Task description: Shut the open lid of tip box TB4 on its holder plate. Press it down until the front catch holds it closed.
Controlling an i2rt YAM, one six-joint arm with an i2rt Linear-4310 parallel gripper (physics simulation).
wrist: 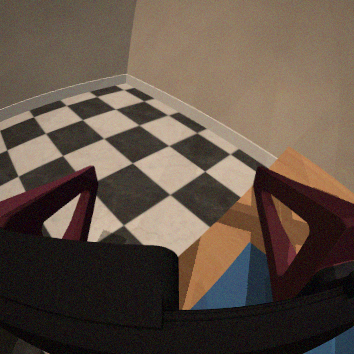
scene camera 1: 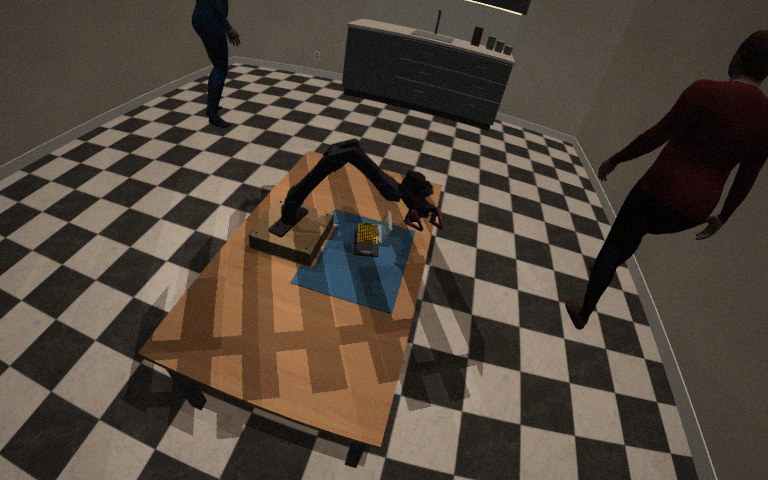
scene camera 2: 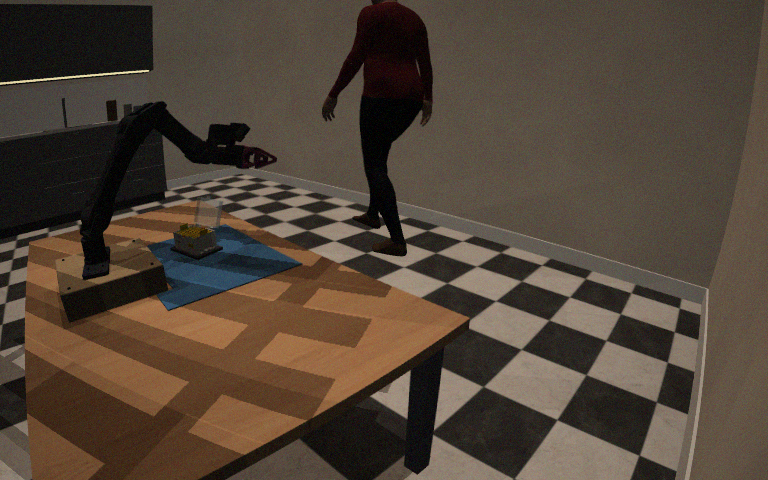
Path:
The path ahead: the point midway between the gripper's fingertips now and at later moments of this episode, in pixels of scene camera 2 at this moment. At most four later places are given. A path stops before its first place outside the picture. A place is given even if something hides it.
My gripper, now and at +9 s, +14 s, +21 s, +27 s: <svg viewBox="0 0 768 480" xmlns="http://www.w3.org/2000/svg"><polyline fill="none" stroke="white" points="272,159 212,174 201,152 201,182 217,183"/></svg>

